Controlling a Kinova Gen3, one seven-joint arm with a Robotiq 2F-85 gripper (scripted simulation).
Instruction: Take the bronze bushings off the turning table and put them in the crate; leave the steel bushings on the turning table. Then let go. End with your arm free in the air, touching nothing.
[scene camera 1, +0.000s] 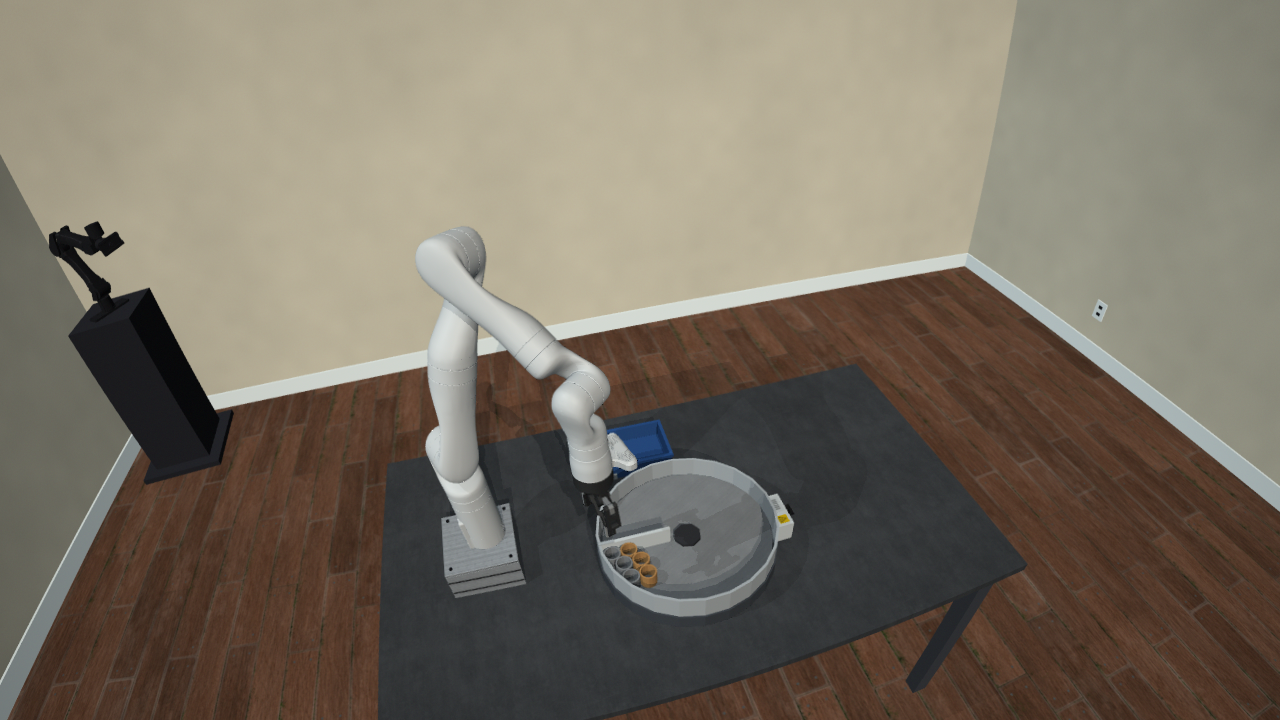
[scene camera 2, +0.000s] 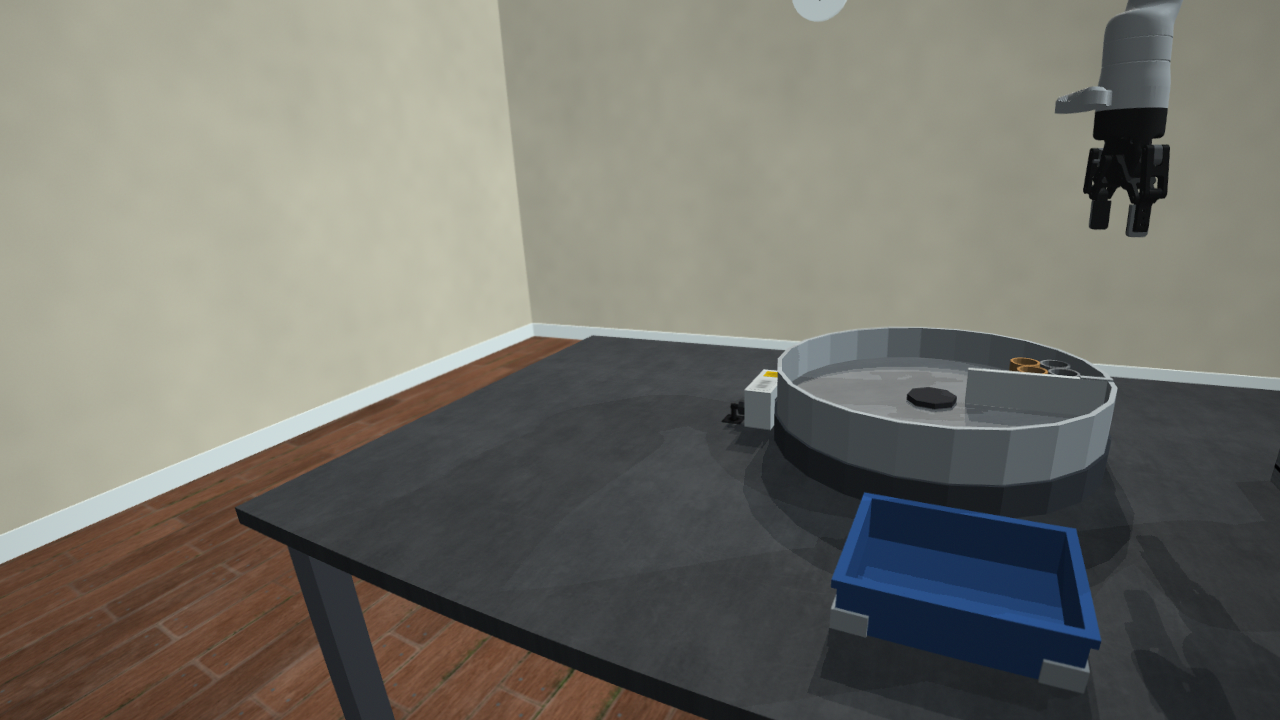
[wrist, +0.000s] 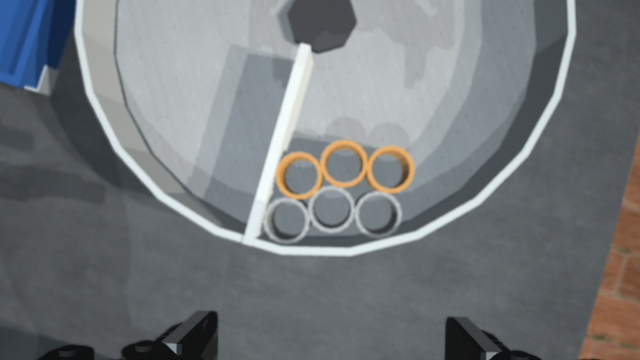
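Observation:
Scene camera 1 gives you the gripper (scene camera 1: 599, 519), and scene camera 2 has the gripper too (scene camera 2: 1116, 232). In the wrist view you'd see the gripper (wrist: 330, 340) again, plus a bronze bushing (wrist: 407, 164) and another bronze bushing (wrist: 343, 144).

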